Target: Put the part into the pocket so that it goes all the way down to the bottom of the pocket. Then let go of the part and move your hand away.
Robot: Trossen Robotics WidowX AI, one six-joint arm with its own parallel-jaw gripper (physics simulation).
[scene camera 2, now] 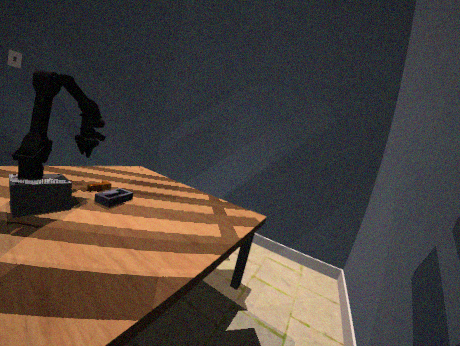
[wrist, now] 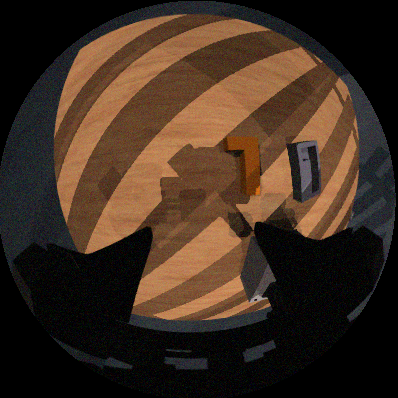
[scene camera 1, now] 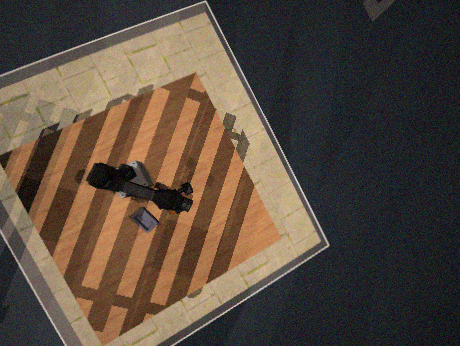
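Where they show: gripper, between the fingertips: point(scene camera 2: 85, 155) point(wrist: 204, 230); arm's base, origin of its link: point(scene camera 2: 30, 177) point(wrist: 275, 287) point(scene camera 1: 129, 173).
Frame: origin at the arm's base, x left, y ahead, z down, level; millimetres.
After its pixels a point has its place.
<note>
The orange L-shaped part point(scene camera 2: 99, 186) @[x 90, y 270, z 83 mm] point(wrist: 251, 172) @[x 107, y 264, z 75 mm] lies flat on the table; in scene camera 1 a sliver of the part point(scene camera 1: 172, 212) @[x 105, y 318, z 74 mm] shows beside the arm's end, the rest hidden under it. The dark grey block with the pocket point(scene camera 1: 136, 217) @[x -111, y 251, z 98 mm] point(scene camera 2: 105, 201) @[x -112, y 232, z 84 mm] point(wrist: 298, 172) @[x -21, y 278, z 75 mm] sits near the part, apart from it. The pocket is empty and opens upward. My gripper point(scene camera 2: 89, 149) @[x 206, y 225, z -54 mm] point(wrist: 204, 230) @[x 206, y 225, z -54 mm] is open and empty, high above the table. In the wrist view the part is ahead and right of centre between the fingertips, and the block is farther right.
The arm's base stands on a grey box point(scene camera 1: 141, 175) @[x 56, y 39, z 3 mm] point(scene camera 2: 41, 197) @[x -100, y 24, z 44 mm] point(wrist: 256, 272) @[x 65, y 50, z 29 mm] close to the block. The wooden table point(scene camera 1: 250, 220) @[x 540, y 604, z 105 mm] point(scene camera 2: 100, 255) @[x -423, y 112, z 105 mm] point(wrist: 125, 130) @[x 357, y 348, z 105 mm] carries striped shadows. Its edge and a table leg point(scene camera 2: 242, 262) show in scene camera 2.
</note>
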